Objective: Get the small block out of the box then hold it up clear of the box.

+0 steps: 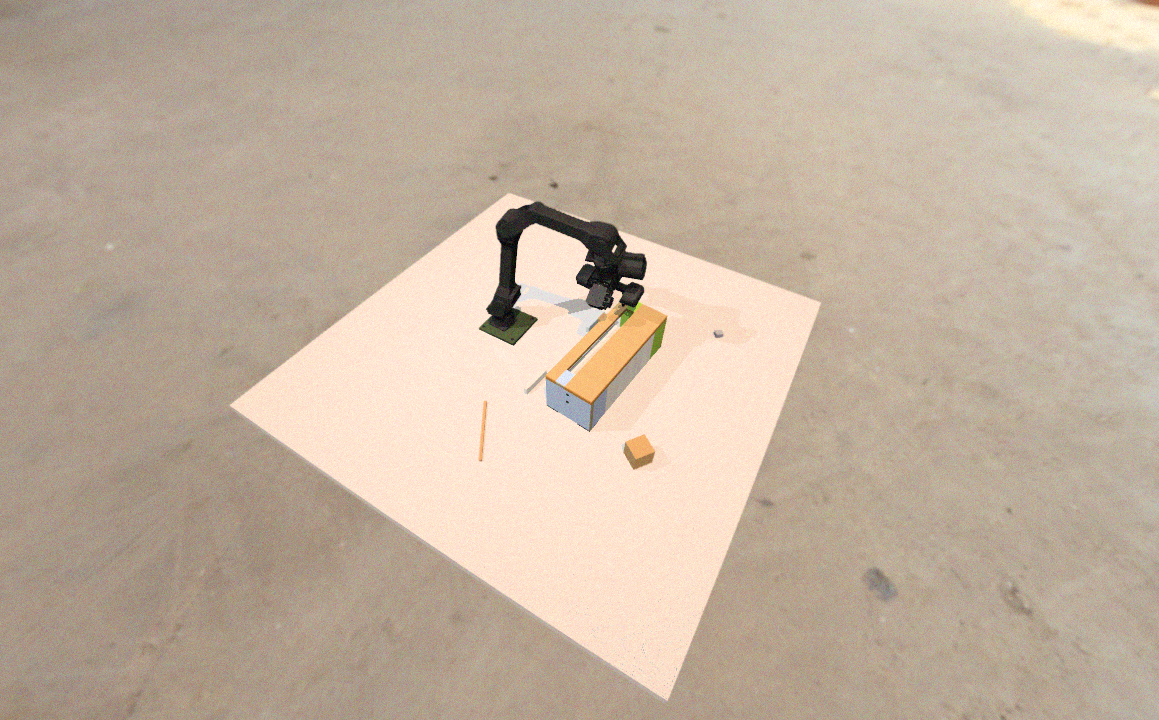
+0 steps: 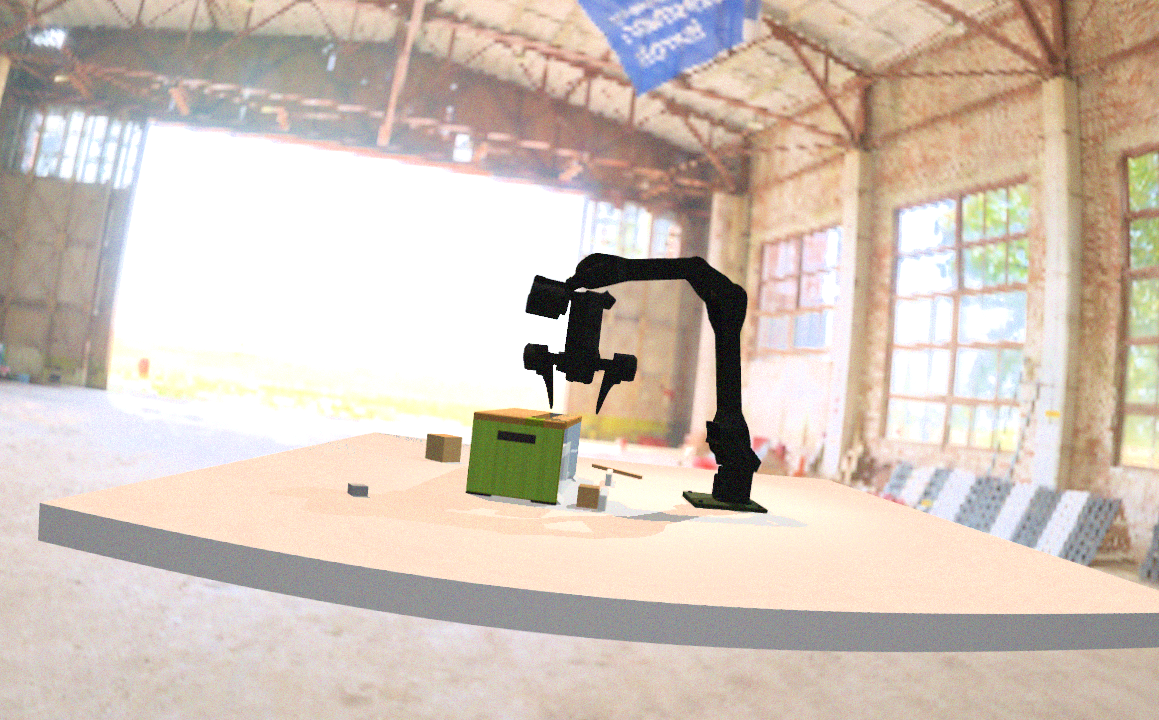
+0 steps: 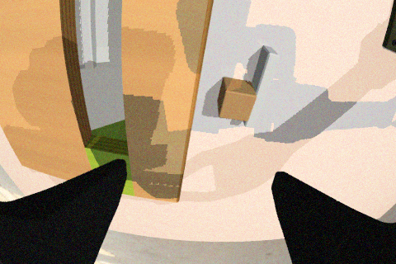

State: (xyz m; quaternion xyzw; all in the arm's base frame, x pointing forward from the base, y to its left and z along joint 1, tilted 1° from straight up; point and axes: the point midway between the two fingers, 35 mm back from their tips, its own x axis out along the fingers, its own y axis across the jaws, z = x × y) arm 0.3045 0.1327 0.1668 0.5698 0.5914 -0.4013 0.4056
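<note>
Right now the orange-brown block is 13 cm below my gripper tip, 4 cm behind it and 3 cm to the left of it. From my gripper tip the other things lie so: grey piece: 28 cm ahead, 20 cm to the left, 14 cm below; then long box: 13 cm to the right, 8 cm below, 4 cm ahead; then thin orange stick: 48 cm to the right, 14 cm below, 9 cm behind.
</note>
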